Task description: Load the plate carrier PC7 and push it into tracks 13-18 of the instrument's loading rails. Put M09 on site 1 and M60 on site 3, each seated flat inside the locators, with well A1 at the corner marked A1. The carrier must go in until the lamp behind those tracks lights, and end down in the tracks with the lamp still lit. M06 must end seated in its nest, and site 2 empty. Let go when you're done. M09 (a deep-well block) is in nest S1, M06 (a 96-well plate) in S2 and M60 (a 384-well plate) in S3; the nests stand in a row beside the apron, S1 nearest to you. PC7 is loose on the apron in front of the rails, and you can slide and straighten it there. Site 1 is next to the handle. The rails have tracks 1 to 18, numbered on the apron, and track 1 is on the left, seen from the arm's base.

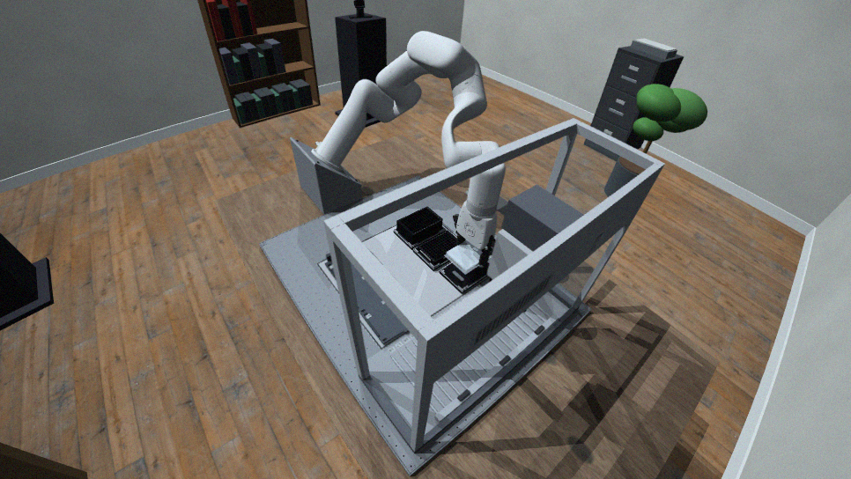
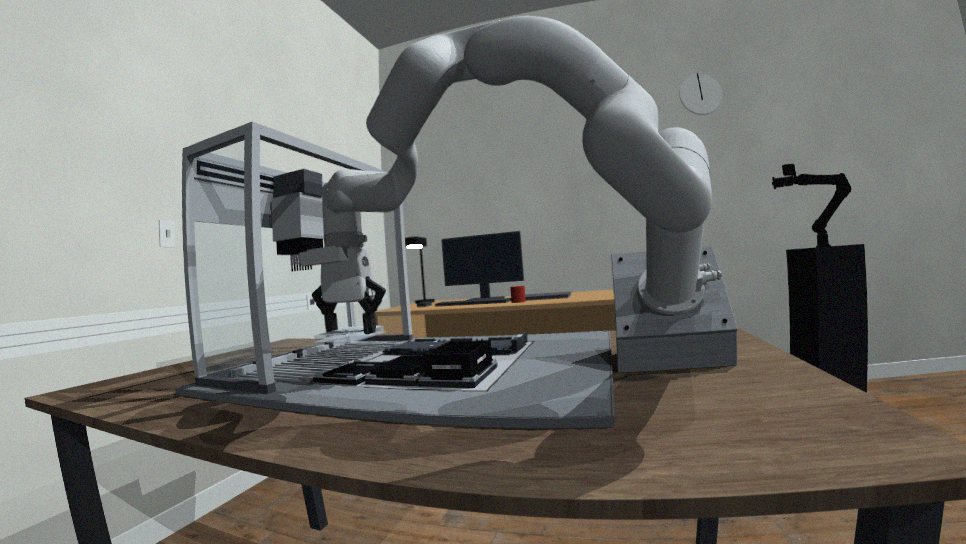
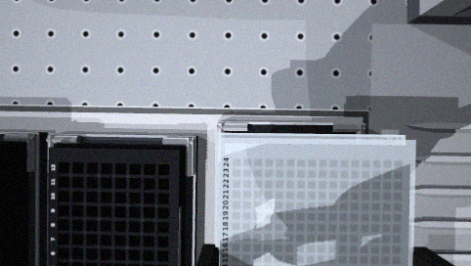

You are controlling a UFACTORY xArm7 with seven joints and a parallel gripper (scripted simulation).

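My gripper is now 9 cm above the nest S3. Round my hand: deep-well block M09: 22 cm behind, 1 cm to the left, 6 cm below; then plate M06: 11 cm behind, 7 cm below; then plate M60: 1 cm below.
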